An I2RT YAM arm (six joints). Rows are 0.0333 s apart.
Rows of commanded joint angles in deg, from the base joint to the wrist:
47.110, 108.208, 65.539, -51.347, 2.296, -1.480
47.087, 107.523, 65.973, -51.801, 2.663, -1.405
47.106, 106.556, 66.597, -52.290, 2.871, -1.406
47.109, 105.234, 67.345, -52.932, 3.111, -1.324
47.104, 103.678, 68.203, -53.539, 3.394, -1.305
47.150, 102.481, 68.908, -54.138, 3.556, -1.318
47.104, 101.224, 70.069, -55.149, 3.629, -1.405
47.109, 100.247, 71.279, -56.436, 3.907, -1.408
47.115, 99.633, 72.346, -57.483, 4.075, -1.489
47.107, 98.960, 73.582, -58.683, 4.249, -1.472
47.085, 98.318, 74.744, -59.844, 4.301, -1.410
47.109, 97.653, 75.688, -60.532, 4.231, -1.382
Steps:
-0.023, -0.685, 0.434, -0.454, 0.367, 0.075
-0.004, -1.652, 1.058, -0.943, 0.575, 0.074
-0.001, -2.974, 1.806, -1.585, 0.815, 0.156
-0.006, -4.530, 2.664, -2.192, 1.098, 0.175
0.040, -5.727, 3.369, -2.791, 1.260, 0.162
-0.006, -6.984, 4.530, -3.802, 1.333, 0.075
-0.001, -7.961, 5.740, -5.089, 1.611, 0.072
0.005, -8.575, 6.807, -6.136, 1.779, -0.009
-0.003, -9.248, 8.043, -7.336, 1.953, 0.008
-0.025, -9.890, 9.205, -8.497, 2.005, 0.070
-0.001, -10.555, 10.149, -9.185, 1.935, 0.098

